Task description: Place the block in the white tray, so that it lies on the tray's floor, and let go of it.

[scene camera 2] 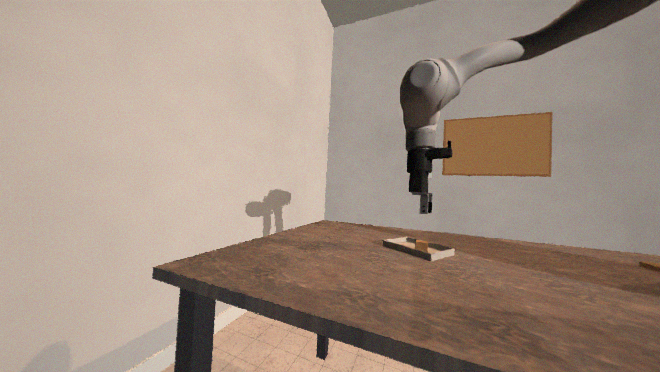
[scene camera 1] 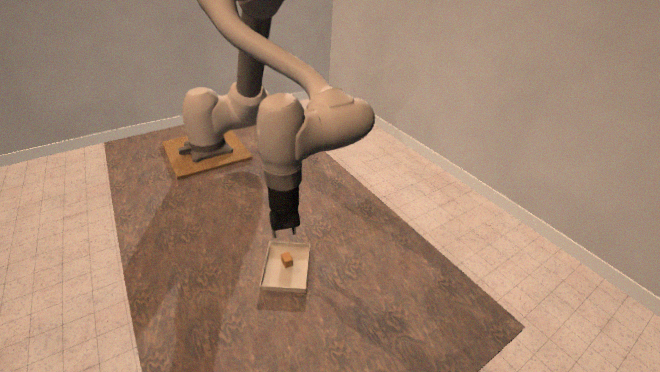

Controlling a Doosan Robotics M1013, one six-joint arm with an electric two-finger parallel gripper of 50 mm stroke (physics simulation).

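Places are measured from the arm's base along level axes (x ahead, y left, z up), in centimetres.
Where they show: gripper, between the fingertips: (scene camera 2: pixel 426 213) (scene camera 1: pixel 284 233); arm's base, origin of its link: (scene camera 1: pixel 208 148).
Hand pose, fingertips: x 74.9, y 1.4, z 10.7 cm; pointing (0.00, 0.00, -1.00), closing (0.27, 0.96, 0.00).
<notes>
Things, the pixels of their top centre, and the offset from my fingertips. Level surfaces: height alone.
- orange block, centre of its top: (scene camera 1: pixel 286 256) (scene camera 2: pixel 421 241) dx +0.9, dy +0.0, dz -9.0 cm
- white tray, centre of its top: (scene camera 1: pixel 286 263) (scene camera 2: pixel 416 243) dx +2.3, dy -0.8, dz -10.2 cm
- brown wooden table, height of its surface: dz -12.2 cm
An orange block (scene camera 1: pixel 286 259) (scene camera 2: pixel 421 245) lies inside the white tray (scene camera 1: pixel 283 289) (scene camera 2: pixel 442 254), on the tray's floor, apart from its walls in the scene camera 1 view. The tray's near wall hides the block's lower part in the scene camera 2 view. My gripper (scene camera 1: pixel 284 233) (scene camera 2: pixel 426 212) is open and empty, with its two fingers apart and pointing down. It hangs above the tray and the block and touches neither.
The tray stands on a brown wooden table (scene camera 1: pixel 380 280) (scene camera 2: pixel 300 290). The arm's base stands on an orange-brown plate (scene camera 1: pixel 180 169) at the back of the table. An orange board (scene camera 2: pixel 500 145) hangs on the wall behind the arm.
</notes>
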